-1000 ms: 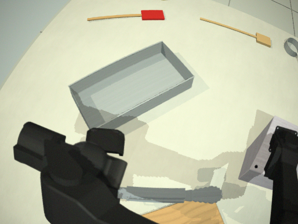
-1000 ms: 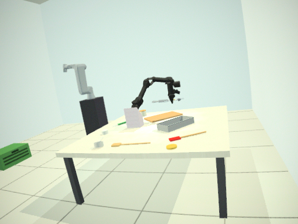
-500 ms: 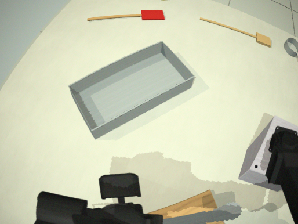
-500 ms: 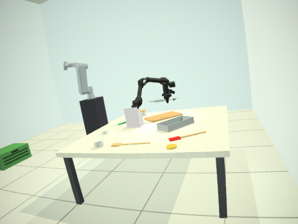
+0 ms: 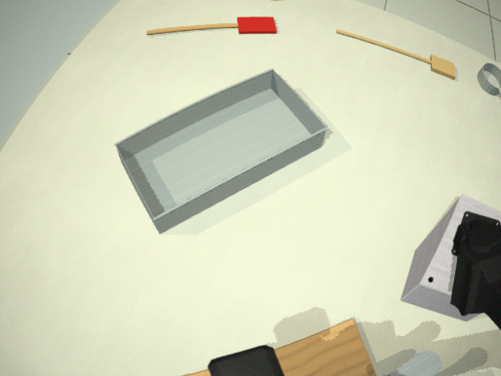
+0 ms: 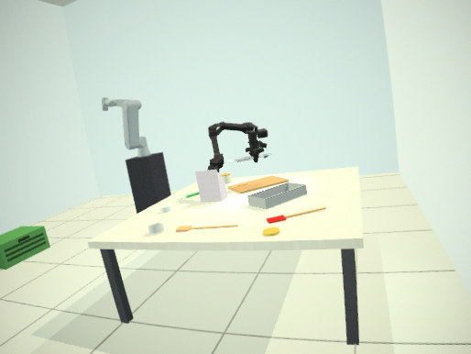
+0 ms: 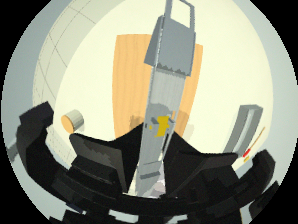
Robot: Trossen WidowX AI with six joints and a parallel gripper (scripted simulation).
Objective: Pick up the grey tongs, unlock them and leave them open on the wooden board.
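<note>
Right now my gripper tip is 2 cm short of the yellow lock piece, 1 cm to the right of it and 4 cm below it. Also, from my gripper tip: red spatula: 31 cm ahead, 72 cm to the right, 15 cm below; wooden board: 1 cm behind, 15 cm below; grey roasting tin: 20 cm ahead, 41 cm to the right, 13 cm below.
</note>
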